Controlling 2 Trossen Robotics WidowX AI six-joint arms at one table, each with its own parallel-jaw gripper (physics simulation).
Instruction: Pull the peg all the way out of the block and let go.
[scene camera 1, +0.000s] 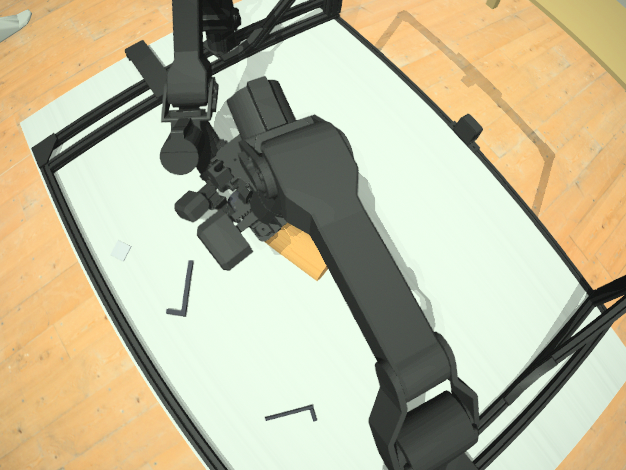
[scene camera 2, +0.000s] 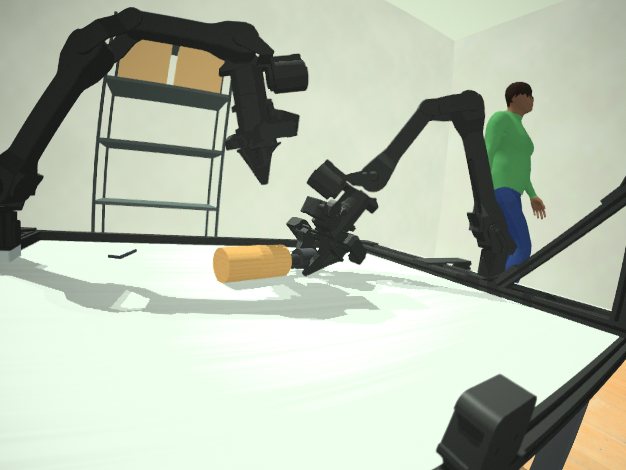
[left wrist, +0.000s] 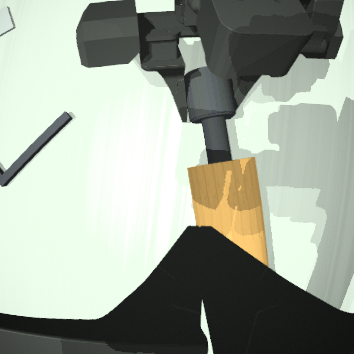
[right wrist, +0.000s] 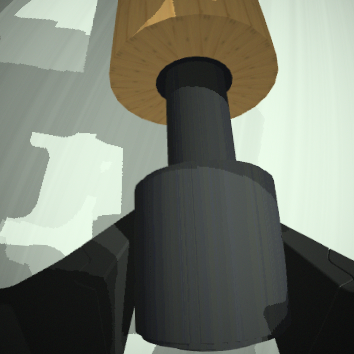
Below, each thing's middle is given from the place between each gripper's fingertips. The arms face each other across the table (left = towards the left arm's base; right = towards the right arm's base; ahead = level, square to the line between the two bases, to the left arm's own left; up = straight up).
Labels:
My left gripper is now 10 mm past the dark peg (right wrist: 209, 263), 50 mm to the left of it and 130 mm above it. From my left hand the other things lie so: wooden cylinder block (scene camera 2: 241, 263) (50 mm behind, 10 mm to the left, 130 mm below).
My right gripper is now 1 cm past the dark peg, 2 cm to the right of it and 2 cm below it. Round my right hand: wooden cylinder block: 6 cm behind, 9 cm to the left, 2 cm above.

